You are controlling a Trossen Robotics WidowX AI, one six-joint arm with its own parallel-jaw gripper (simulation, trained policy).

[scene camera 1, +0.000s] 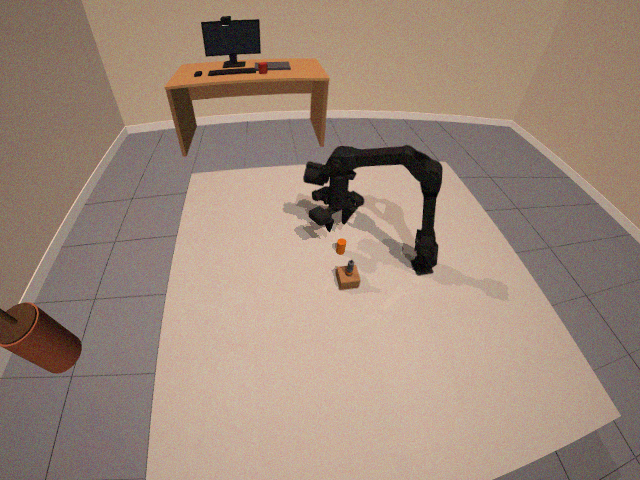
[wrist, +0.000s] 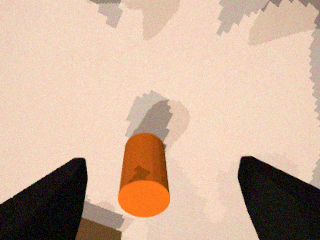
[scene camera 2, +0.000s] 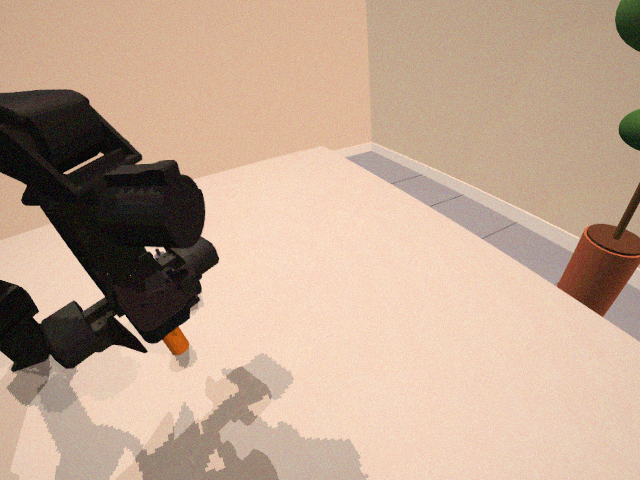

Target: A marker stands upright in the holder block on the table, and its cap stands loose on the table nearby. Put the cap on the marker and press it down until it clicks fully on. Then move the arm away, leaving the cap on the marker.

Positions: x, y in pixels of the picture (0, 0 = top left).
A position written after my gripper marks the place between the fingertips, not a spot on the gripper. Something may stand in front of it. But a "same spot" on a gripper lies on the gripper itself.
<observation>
my gripper: scene camera 1; wrist; scene camera 2 166, 333
same spot on my gripper: [wrist: 272, 197] = [scene camera 1: 342, 216]
</observation>
